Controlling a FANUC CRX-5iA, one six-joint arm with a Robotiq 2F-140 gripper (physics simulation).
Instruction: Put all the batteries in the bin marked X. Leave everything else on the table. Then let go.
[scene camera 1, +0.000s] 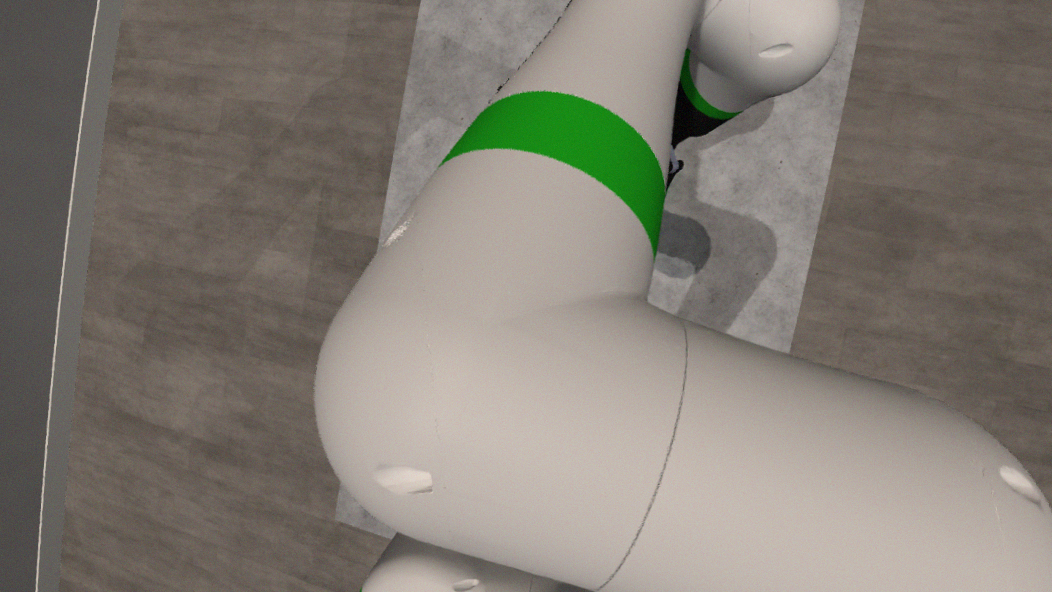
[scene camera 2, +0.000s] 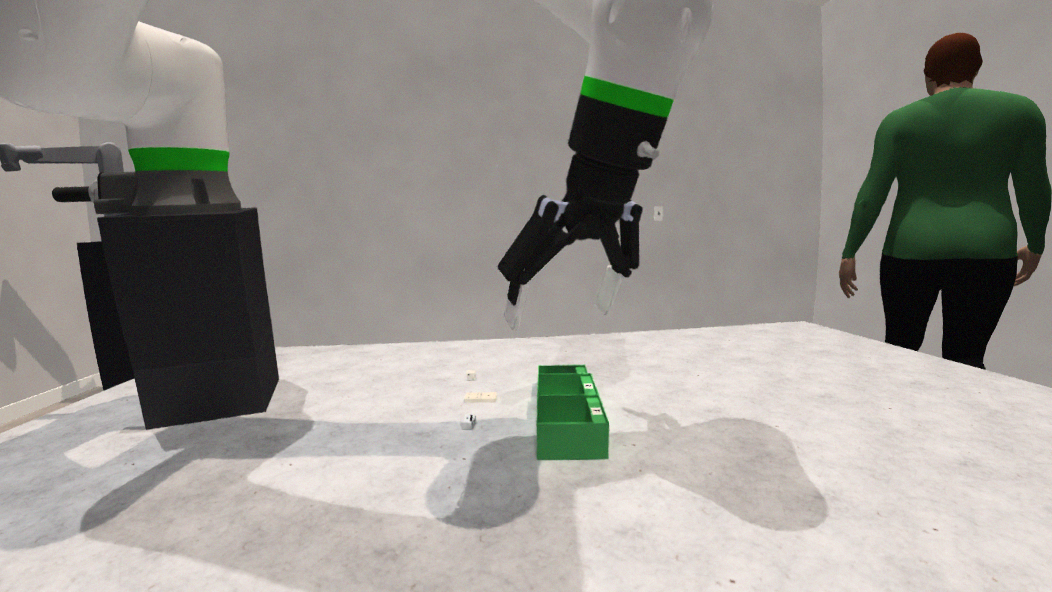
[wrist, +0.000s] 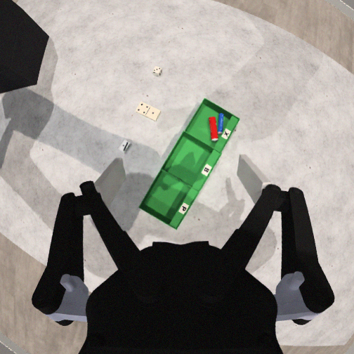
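Seen in the pictures: gripper, fingertip midpoint: (scene camera 2: 559, 315); arm's base, link origin: (scene camera 2: 188, 211).
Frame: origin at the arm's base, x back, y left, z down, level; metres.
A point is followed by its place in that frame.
A red battery (wrist: 213, 129) and a blue battery (wrist: 220, 123) lie side by side in the end compartment marked X of the green three-part bin (wrist: 166, 172) (scene camera 2: 572, 440) @[x -0.520, y -0.269, z 0.295 m]. The other two compartments, marked B and P, hold no objects in the wrist view. My gripper (scene camera 2: 560, 305) @[x -0.539, y -0.167, z 0.168 m] (wrist: 180, 165) is open with nothing between its fingers, well above the bin. In scene camera 1 the arm hides the bin and the batteries, and most of the gripper. In scene camera 2 the bin walls hide the batteries.
A cream die (wrist: 157, 71) (scene camera 2: 470, 375) @[x -0.432, y 0.027, z 0.309 m], a domino (wrist: 148, 111) (scene camera 2: 480, 396) @[x -0.438, y -0.067, z 0.313 m] and a white cube with a black mark (wrist: 125, 145) (scene camera 2: 467, 421) @[x -0.409, y -0.157, z 0.309 m] lie on the table beside the bin. The black robot pedestal (scene camera 2: 191, 316) @[x -0.021, y -0.061, z 0.155 m] stands at the left. A person (scene camera 2: 956, 176) stands behind the table at the right.
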